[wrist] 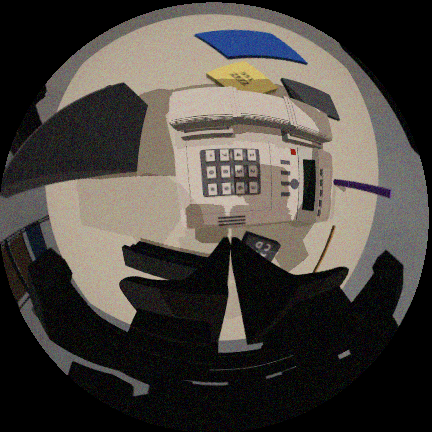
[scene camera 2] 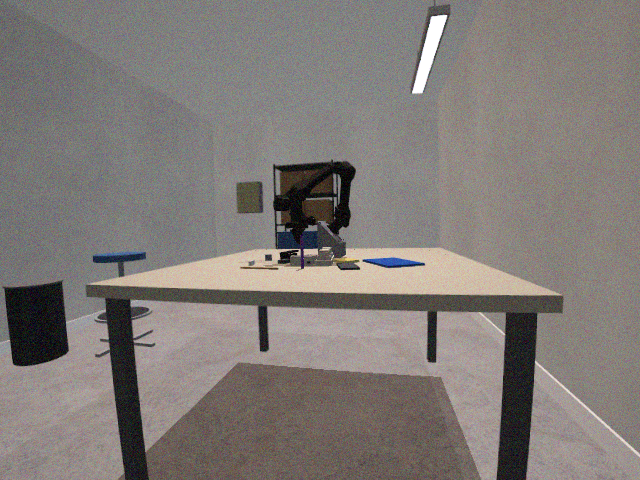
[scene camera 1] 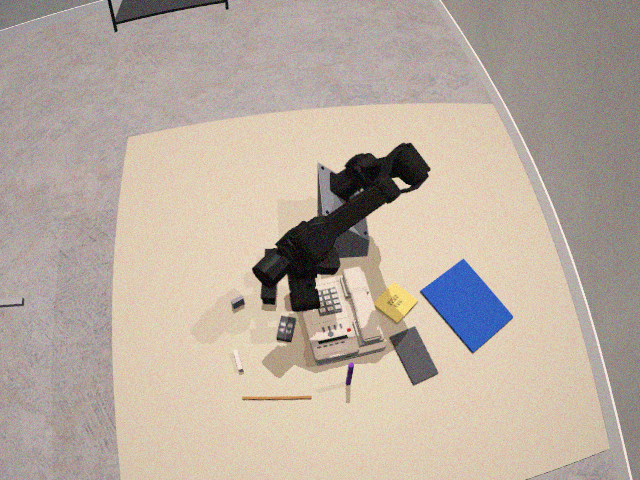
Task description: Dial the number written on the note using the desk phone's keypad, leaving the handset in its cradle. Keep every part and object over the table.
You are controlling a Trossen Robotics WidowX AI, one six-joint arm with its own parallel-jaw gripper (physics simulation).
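Pixels of known places: gripper, between the fingertips: (wrist: 228,241) (scene camera 2: 298,243) (scene camera 1: 303,290); arm's base, origin of its link: (scene camera 2: 331,229) (scene camera 1: 339,187).
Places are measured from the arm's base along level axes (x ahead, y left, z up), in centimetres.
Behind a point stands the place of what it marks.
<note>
The beige desk phone (scene camera 1: 338,352) @[x 40.1, y -0.4, z -9.8 cm] (wrist: 265,150) @[x 29.3, y 0.9, z -11.7 cm] lies on the table with its handset (scene camera 1: 366,307) @[x 29.1, y 6.2, z -8.1 cm] (wrist: 225,107) @[x 23.6, y 3.1, z -7.9 cm] in the cradle. Its keypad (scene camera 1: 329,301) @[x 25.9, y -2.4, z -10.9 cm] (wrist: 230,172) @[x 25.5, y -2.9, z -11.3 cm] has dark surrounds and pale keys. The yellow note (scene camera 1: 395,302) @[x 25.4, y 14.0, z -12.9 cm] (scene camera 2: 347,260) @[x 28.5, y 15.4, z -12.9 cm] (wrist: 240,75) @[x 24.8, y 14.3, z -12.9 cm] lies beyond the handset, with two rows of writing too blurred to read surely. My gripper (scene camera 1: 306,304) (scene camera 2: 297,238) @[x 25.7, y -8.5, z -5.8 cm] (wrist: 228,241) @[x 25.7, y -8.5, z -5.8 cm] is shut and empty, above the phone's edge on the side away from the handset. In the wrist view the fingertips sit beside the speaker slots, apart from the keys. Key contact does not show.
A blue folder (scene camera 1: 466,305) @[x 27.0, y 33.2, z -13.1 cm] and a dark grey pad (scene camera 1: 413,355) @[x 40.3, y 18.0, z -13.2 cm] lie past the note. A purple marker (scene camera 1: 349,374) @[x 47.5, y 1.9, z -5.8 cm] stands upright near the phone, by a pencil (scene camera 1: 276,397) @[x 51.2, y -14.8, z -13.2 cm]. A lettered dark block (scene camera 1: 286,328) @[x 32.7, y -12.6, z -12.4 cm], black stapler-like object (scene camera 1: 268,293) @[x 24.4, y -17.0, z -9.9 cm], grey block (scene camera 1: 237,302) @[x 26.4, y -24.7, z -11.3 cm] and white stick (scene camera 1: 237,360) @[x 42.1, y -24.2, z -11.9 cm] lie opposite.
</note>
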